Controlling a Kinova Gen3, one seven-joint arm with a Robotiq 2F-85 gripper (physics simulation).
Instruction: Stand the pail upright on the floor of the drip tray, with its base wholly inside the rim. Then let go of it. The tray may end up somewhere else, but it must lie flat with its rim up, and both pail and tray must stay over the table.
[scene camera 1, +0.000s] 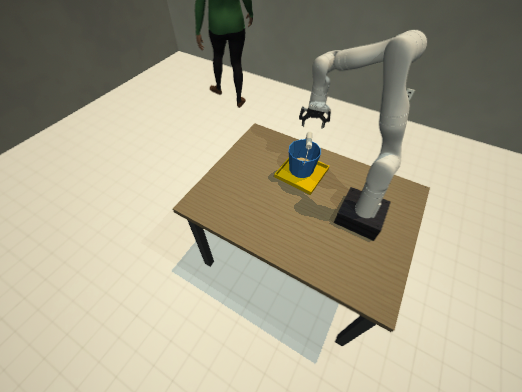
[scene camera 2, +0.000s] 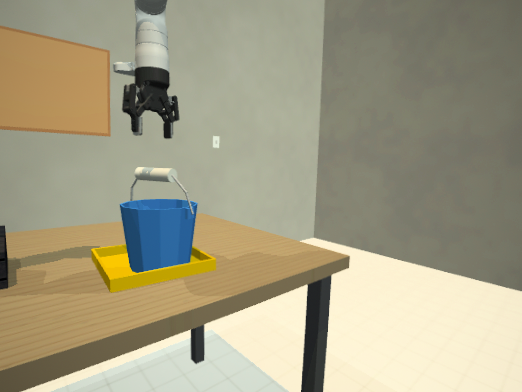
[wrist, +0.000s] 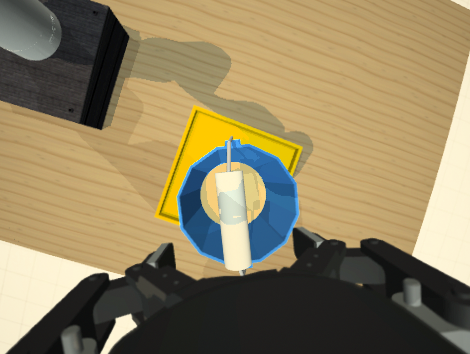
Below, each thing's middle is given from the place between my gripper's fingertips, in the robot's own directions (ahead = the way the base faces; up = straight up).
Right now my hand is 30 cm above the yellow drip tray (scene camera 2: 112, 262), 3 cm to the right of it and 1 cm short of it.
